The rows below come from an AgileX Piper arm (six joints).
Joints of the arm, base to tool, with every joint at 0 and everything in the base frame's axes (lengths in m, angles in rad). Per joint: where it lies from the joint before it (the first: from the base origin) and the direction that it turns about. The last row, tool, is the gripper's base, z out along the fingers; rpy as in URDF.
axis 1: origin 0 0 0.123 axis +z
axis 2: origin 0 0 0 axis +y
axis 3: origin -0.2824 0 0.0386 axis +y
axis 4: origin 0.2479 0 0.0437 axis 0.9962 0 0.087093
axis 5: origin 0 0 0 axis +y
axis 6: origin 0.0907 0 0.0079 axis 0.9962 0 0.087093
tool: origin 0 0 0 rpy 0 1.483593 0
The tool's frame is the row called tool.
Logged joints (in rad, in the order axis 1, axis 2, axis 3, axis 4, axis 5, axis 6), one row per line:
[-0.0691, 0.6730, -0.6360, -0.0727, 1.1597, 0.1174]
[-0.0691, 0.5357, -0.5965, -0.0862, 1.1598, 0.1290]
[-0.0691, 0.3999, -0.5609, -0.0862, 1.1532, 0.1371]
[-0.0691, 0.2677, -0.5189, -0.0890, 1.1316, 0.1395]
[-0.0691, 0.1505, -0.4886, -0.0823, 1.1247, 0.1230]
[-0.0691, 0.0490, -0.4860, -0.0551, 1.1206, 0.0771]
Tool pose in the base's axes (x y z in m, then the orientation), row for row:
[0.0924, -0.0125, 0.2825, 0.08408, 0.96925, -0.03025, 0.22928]
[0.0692, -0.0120, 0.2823, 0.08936, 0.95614, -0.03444, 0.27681]
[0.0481, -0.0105, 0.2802, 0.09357, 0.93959, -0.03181, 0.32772]
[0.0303, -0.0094, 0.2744, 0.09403, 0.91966, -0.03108, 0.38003]
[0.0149, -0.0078, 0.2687, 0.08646, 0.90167, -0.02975, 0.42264]
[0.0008, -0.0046, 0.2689, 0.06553, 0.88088, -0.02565, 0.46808]
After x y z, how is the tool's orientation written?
As a quaternion, x y z w.
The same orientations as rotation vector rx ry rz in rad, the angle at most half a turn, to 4 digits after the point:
[0.2314, 2.6676, -0.0833]
[0.2400, 2.5678, -0.0925]
[0.2450, 2.4602, -0.0833]
[0.2401, 2.3484, -0.0794]
[0.2164, 2.2573, -0.0745]
[0.1607, 2.1605, -0.0629]

